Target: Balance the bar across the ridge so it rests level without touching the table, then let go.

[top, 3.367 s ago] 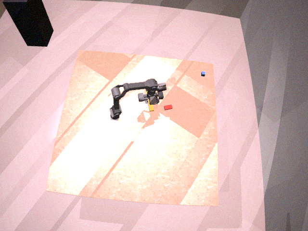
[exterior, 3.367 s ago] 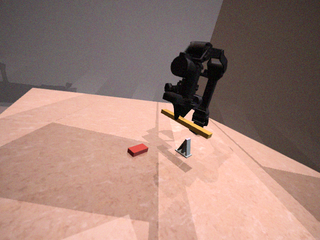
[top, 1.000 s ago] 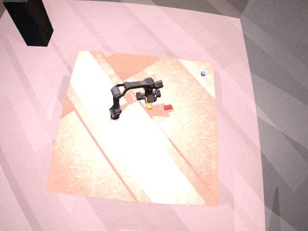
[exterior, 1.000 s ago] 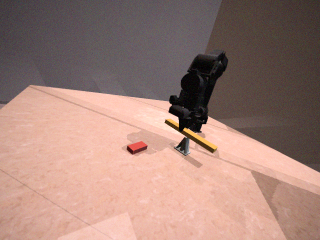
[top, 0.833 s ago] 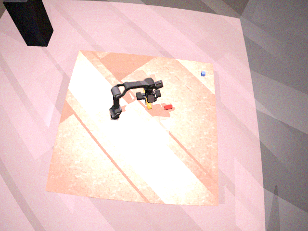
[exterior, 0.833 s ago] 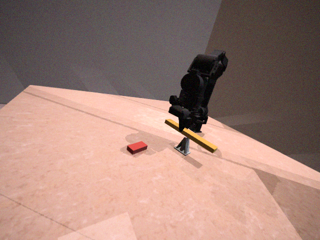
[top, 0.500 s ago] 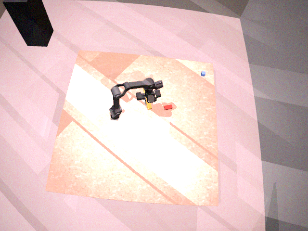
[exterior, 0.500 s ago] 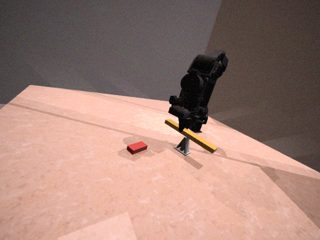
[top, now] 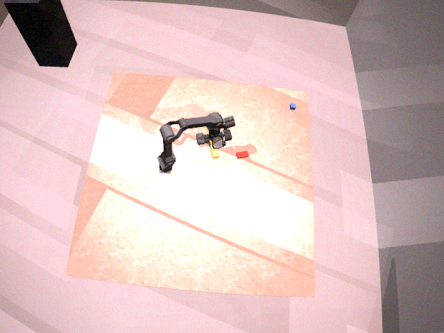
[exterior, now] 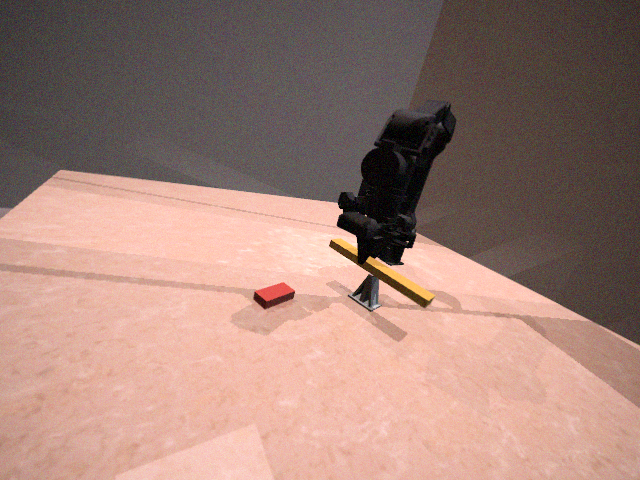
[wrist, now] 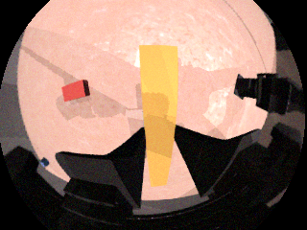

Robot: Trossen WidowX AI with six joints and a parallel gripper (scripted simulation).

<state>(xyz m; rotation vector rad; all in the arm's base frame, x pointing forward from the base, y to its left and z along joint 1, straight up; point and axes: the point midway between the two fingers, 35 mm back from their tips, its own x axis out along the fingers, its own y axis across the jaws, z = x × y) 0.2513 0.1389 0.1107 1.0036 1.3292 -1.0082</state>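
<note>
Right now my gripper tip is 30 mm to the right of the yellow bar and 10 mm past it. Round my gripper tip: blue cube: 490 mm ahead, 360 mm to the left, 60 mm below; then red block: 180 mm ahead, 70 mm below, 20 mm to the right.
</note>
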